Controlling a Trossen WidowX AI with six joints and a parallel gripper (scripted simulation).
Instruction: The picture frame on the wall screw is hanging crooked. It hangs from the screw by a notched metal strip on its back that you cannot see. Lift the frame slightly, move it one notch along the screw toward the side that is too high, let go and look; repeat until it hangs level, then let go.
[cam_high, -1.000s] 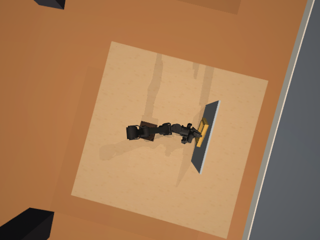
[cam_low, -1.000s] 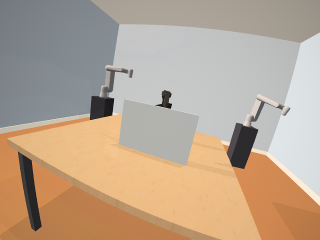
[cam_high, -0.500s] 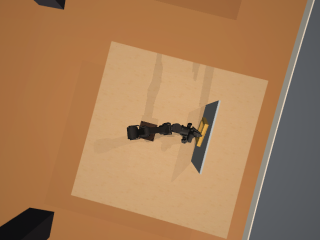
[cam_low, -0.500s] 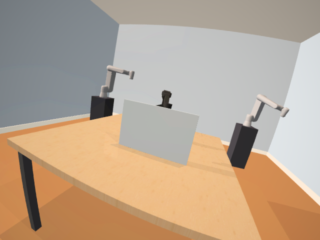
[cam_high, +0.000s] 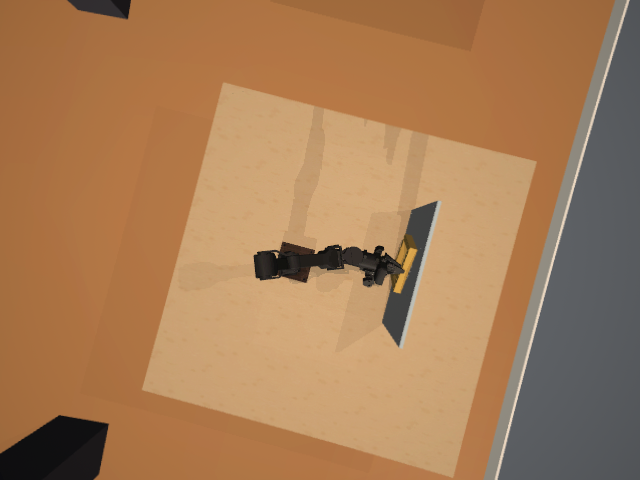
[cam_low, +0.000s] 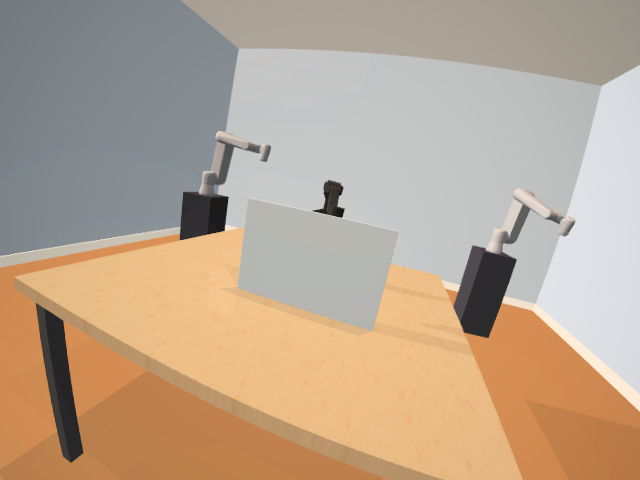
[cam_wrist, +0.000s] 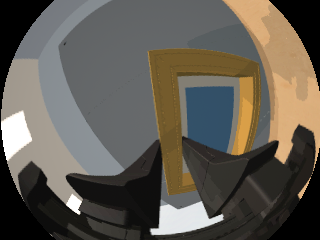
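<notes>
My gripper tip is now 10 mm short of the picture frame, 20 mm to the right of it and 50 mm above it. Round my gripper tip: grey wall panel: 20 mm ahead, 60 mm below.
</notes>
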